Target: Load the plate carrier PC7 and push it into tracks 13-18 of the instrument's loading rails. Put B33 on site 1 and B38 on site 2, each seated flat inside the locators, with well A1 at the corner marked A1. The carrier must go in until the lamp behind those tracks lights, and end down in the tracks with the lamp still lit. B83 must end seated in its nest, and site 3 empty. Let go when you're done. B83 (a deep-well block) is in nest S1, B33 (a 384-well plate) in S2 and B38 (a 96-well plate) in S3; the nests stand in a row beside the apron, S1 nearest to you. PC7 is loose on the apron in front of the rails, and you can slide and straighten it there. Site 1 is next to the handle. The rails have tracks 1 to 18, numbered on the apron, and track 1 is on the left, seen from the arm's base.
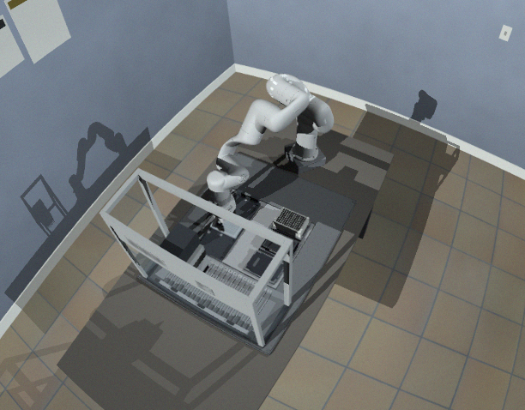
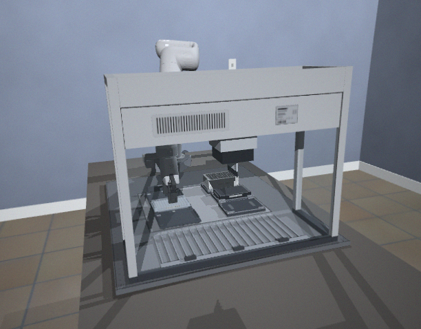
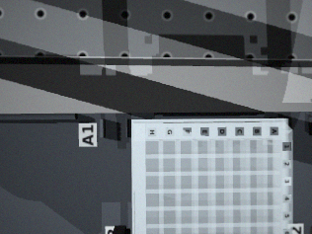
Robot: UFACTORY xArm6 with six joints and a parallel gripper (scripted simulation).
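Now: hand 30 mm above the plate carrier PC7 and 10 mm past it. From my hand the other things lie so: frame post: 360 mm ahead, 240 mm to the right, 200 mm above; dark 384-well plate B33: 240 mm to the left, 30 mm below, 30 mm ahead; nest S3: 220 mm to the left, 130 mm ahead, 40 mm below.
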